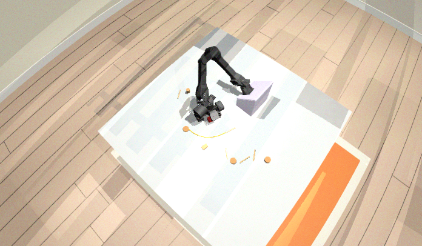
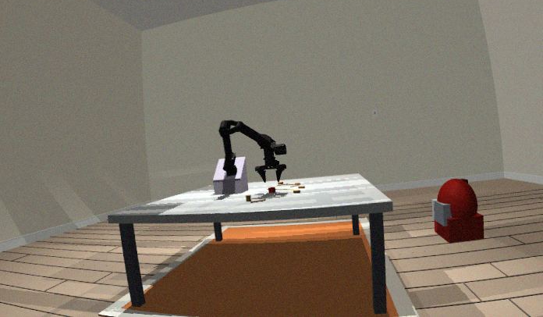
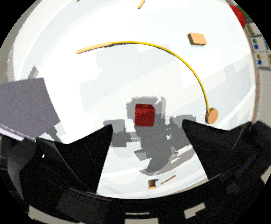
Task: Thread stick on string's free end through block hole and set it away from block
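Now: the red cube 50 mm below my gripper tip. Also, from my gripper tip: tan wooden block (170 mm ahead, 80 mm to the left, 50 mm below); round wooden button (150 mm ahead, 90 mm to the right, 50 mm below); thin wooden stick (10 mm behind, 150 mm to the left, 60 mm below).
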